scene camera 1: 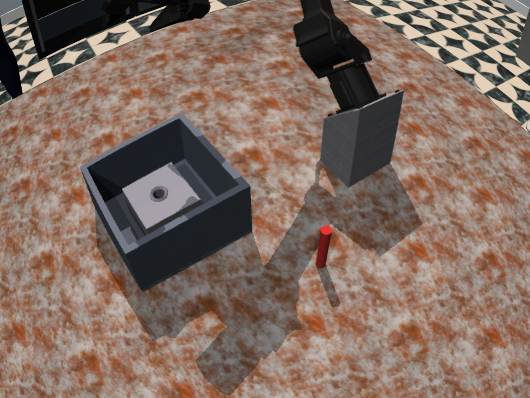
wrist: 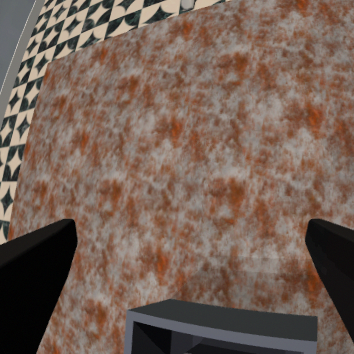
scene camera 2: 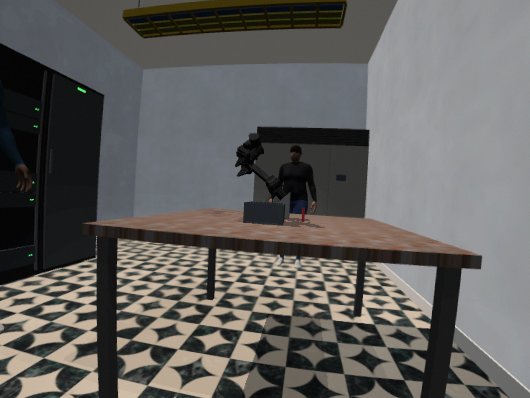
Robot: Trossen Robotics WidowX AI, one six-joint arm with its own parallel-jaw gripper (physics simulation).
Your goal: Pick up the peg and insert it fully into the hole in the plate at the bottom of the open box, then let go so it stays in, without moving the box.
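Where they show: gripper, fingertip midpoint: (scene camera 1: 126,28) (wrist: 194,231) (scene camera 2: 236,171); arm's base at its link origin: (scene camera 1: 362,104) (scene camera 2: 284,197).
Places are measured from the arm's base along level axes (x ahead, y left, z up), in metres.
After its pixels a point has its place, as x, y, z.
The red peg (scene camera 1: 323,250) {0.189, 0.107, -0.082} (scene camera 2: 303,215) {0.190, 0.103, -0.091} stands upright on the table, right of the box. It does not show in the wrist view. The dark, open-topped box (scene camera 1: 195,240) {0.306, -0.012, -0.077} (scene camera 2: 264,213) {0.397, -0.111, -0.077} (wrist: 235,316) {0.283, -0.201, -0.084} sits on the table. The pale plate (scene camera 1: 145,205) {0.330, -0.103, -0.069} lies at its bottom, with a round, empty hole (scene camera 1: 159,194) {0.298, -0.115, -0.080}. My gripper (scene camera 2: 240,169) {0.237, -0.277, 0.127} (wrist: 194,231) {0.237, -0.277, 0.127} is open and empty, high above the table and up to the left of the box in scene camera 2. In the wrist view the box's wall and rim show low between the fingers. Dark parts at the top of scene camera 1 may be the gripper.
The arm's grey pedestal block (scene camera 1: 340,145) {0.048, 0.003, -0.057} stands on the table (scene camera 1: 425,330) {0.154, 0.294, -0.127} (scene camera 2: 350,232) {0.542, 0.259, -0.127} (wrist: 150,125) {0.420, -0.477, -0.127}, behind the peg and right of the box in scene camera 1. The arm's shadow falls between box and peg. A person (scene camera 2: 296,175) stands behind the table.
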